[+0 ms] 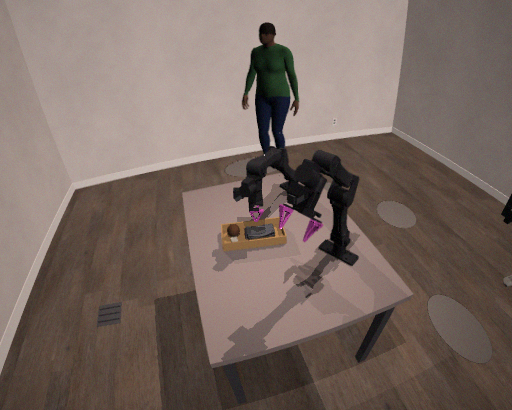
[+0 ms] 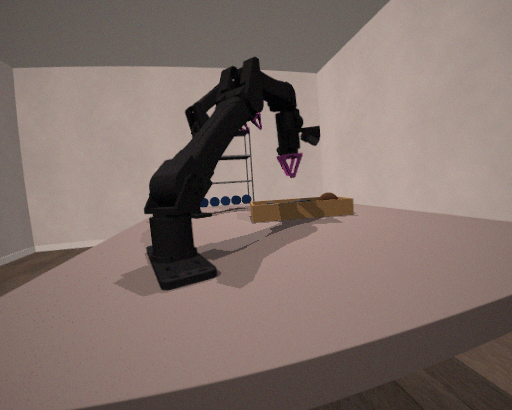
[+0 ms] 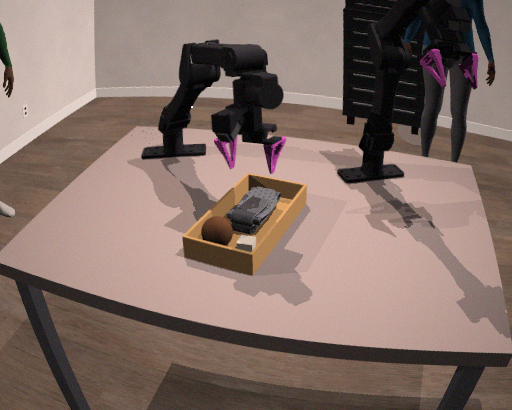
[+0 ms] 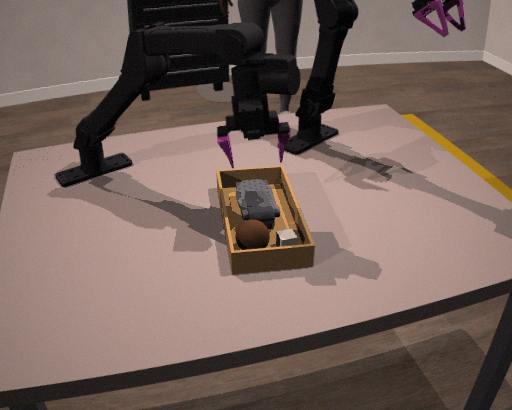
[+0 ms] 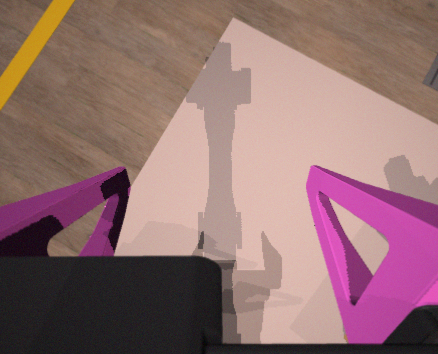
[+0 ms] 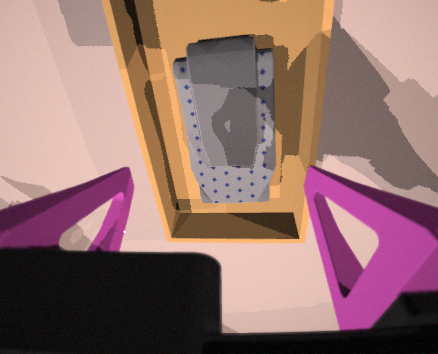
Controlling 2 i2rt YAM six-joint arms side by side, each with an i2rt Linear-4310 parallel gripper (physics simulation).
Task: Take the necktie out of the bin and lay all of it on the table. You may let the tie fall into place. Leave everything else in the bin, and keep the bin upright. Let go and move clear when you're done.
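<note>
The necktie (image 1: pixel 260 231) (image 3: pixel 254 207) (image 4: pixel 256 200) (image 6: pixel 230 185), grey with dark blue dots, lies folded in a flat bundle inside the upright wooden bin (image 1: pixel 255 245) (image 2: pixel 270 214) (image 3: pixel 217 257) (image 4: pixel 272 261) (image 6: pixel 235 240). My right gripper (image 1: pixel 256 219) (image 2: pixel 291 176) (image 3: pixel 252 170) (image 4: pixel 257 164) (image 6: pixel 218 176) is open and empty, pointing down above the bin's tie end, its fingers spread wider than the tie. My left gripper (image 1: pixel 293 235) (image 2: pixel 253 130) (image 3: pixel 460 87) (image 4: pixel 454 33) (image 5: pixel 218 176) is open and empty, high above the table and away from the bin.
A brown ball (image 1: pixel 233 230) (image 2: pixel 328 196) (image 3: pixel 217 231) (image 4: pixel 252 234) and a small white block (image 1: pixel 234 239) (image 3: pixel 246 243) (image 4: pixel 286 238) sit at the bin's other end. The bin stands on the pale table (image 1: pixel 250 300) (image 3: pixel 125 280), away from its edges. A person in green (image 1: pixel 272 70) stands behind the table.
</note>
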